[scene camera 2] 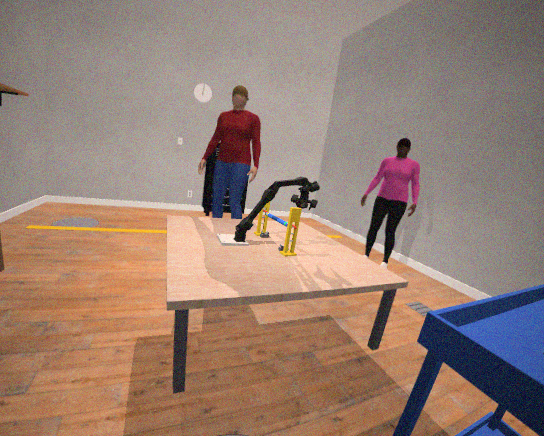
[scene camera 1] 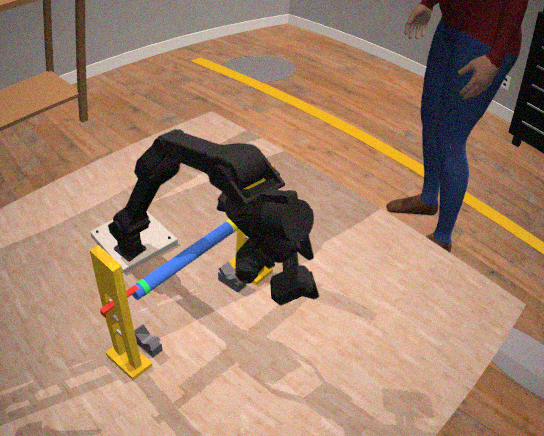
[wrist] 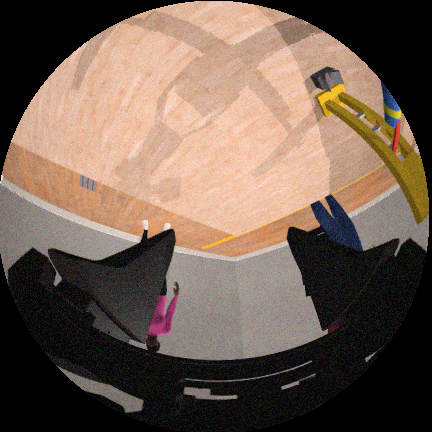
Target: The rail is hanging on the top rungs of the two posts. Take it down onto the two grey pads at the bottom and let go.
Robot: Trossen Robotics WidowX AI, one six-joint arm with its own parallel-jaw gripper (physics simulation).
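Places are measured from the arm's base along level axes (x ahead, y right, z down), in millimetres.
Pixels of known places: gripper, fingertip midpoint: [scene camera 2: 303,208] [scene camera 1: 314,277] [wrist: 233,234]; arm's base, link origin: [scene camera 2: 239,240] [scene camera 1: 129,249].
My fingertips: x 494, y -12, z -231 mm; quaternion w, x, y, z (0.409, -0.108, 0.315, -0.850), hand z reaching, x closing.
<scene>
For each thing: its middle in the pictures, then the offset to it from my fingertips. Level surfaces: height alone.
- blue rail, body centre: [scene camera 1: 188,255] [scene camera 2: 276,219] dx -249, dy +47, dz +73 mm
- far post, body centre: [scene camera 1: 253,219] [wrist: 379,133] [scene camera 2: 263,215] dx -244, dy -153, dz +99 mm
- wooden table, surface height: dz +248 mm
The blue rail [scene camera 1: 185,260] [scene camera 2: 277,220] [wrist: 391,102] hangs level high between two yellow posts, its red end pins at their upper rungs. It has a green band at one end and a yellow band at the other. The near post [scene camera 1: 128,320] [scene camera 2: 295,216] shows whole; the far post [scene camera 1: 241,244] [wrist: 415,175] is partly behind the arm in scene camera 1. One grey pad [scene camera 1: 149,341] [scene camera 2: 281,247] lies by the near post's foot, the other grey pad [scene camera 1: 231,277] [scene camera 2: 264,234] [wrist: 327,79] by the far post's foot. My gripper [scene camera 1: 272,274] [scene camera 2: 304,203] [wrist: 233,234] is open and empty, above the table and apart from the rail.
The arm's white base plate [scene camera 1: 162,240] [scene camera 2: 226,239] sits on the wooden table [scene camera 1: 425,300] [scene camera 2: 225,270], behind the rail in scene camera 1. A person in red [scene camera 2: 240,135] and a person in pink [scene camera 2: 400,180] stand beyond the table. A blue cart [scene camera 2: 480,350] stands at the lower right.
</scene>
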